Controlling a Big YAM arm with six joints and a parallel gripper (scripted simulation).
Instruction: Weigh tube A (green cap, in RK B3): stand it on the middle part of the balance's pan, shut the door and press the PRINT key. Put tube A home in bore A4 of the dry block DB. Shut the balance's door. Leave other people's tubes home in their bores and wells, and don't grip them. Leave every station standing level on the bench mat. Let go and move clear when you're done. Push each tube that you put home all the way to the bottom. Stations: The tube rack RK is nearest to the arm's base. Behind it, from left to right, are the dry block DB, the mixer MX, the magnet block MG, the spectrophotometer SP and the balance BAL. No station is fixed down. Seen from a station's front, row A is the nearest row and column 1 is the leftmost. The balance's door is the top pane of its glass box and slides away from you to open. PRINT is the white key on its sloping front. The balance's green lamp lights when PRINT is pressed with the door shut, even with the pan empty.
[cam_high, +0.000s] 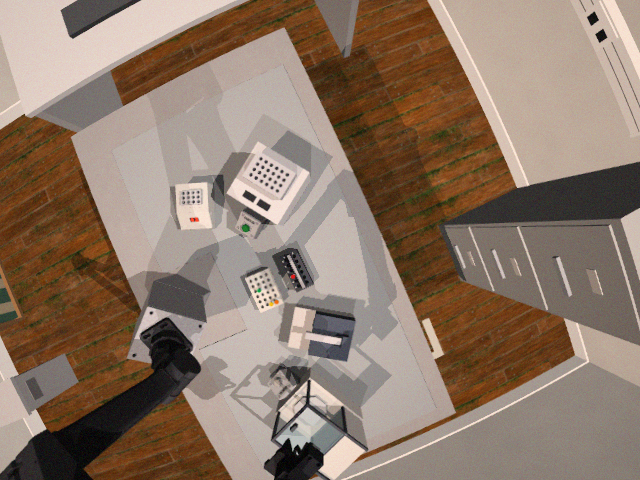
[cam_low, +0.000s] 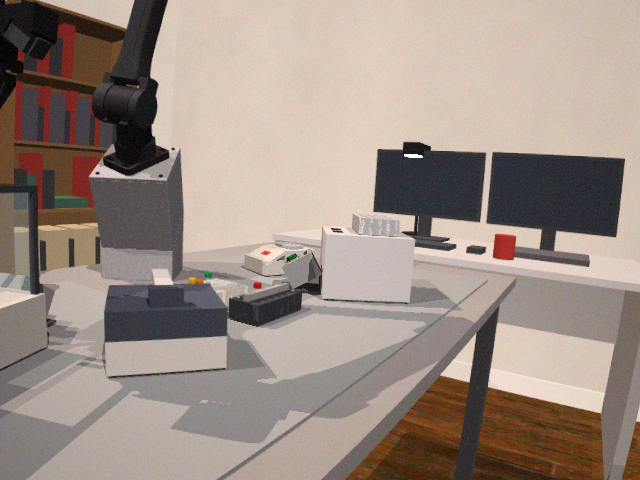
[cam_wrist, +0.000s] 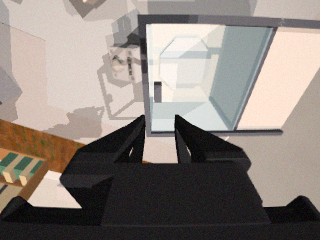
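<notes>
Now: hand 70 mm above the tinted glass pane, 30 mm to the left of it and 10 mm short of it. Also, from my hand: spectrophotometer (220 mm below, 190 mm ahead, 150 mm to the left); then white print key (210 mm below, 90 mm to the left, 20 mm behind); then pale pan (200 mm below, 50 mm to the right, 20 mm ahead).
</notes>
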